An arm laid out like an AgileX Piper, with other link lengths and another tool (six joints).
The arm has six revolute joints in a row. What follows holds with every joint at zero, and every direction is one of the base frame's. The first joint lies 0.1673 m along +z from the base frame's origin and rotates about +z. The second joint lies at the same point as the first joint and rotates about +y. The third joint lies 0.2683 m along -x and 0.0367 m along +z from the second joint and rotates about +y. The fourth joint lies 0.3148 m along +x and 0.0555 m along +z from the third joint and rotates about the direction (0.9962, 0, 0.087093). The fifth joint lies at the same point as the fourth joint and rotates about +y. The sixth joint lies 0.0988 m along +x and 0.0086 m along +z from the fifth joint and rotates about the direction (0.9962, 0, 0.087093). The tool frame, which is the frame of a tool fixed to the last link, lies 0.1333 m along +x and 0.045 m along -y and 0.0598 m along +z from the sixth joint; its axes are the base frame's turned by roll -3.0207, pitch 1.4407 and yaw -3.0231 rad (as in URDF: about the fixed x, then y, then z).
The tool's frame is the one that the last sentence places.
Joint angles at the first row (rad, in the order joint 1, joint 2, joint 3, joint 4, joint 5, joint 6):
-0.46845, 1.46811, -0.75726, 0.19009, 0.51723, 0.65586
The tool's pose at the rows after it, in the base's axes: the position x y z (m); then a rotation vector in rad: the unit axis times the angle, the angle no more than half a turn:
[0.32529 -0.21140 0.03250 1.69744 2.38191 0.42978]
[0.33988 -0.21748 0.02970 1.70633 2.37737 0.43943]
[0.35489 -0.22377 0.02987 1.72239 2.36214 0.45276]
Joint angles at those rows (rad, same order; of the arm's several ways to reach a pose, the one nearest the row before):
-0.46844, 1.55014, -0.78412, 0.20308, 0.51721, 0.66569
-0.46845, 1.61166, -0.84627, 0.21162, 0.52047, 0.66644
-0.46845, 1.66581, -0.91362, 0.21662, 0.53203, 0.68017

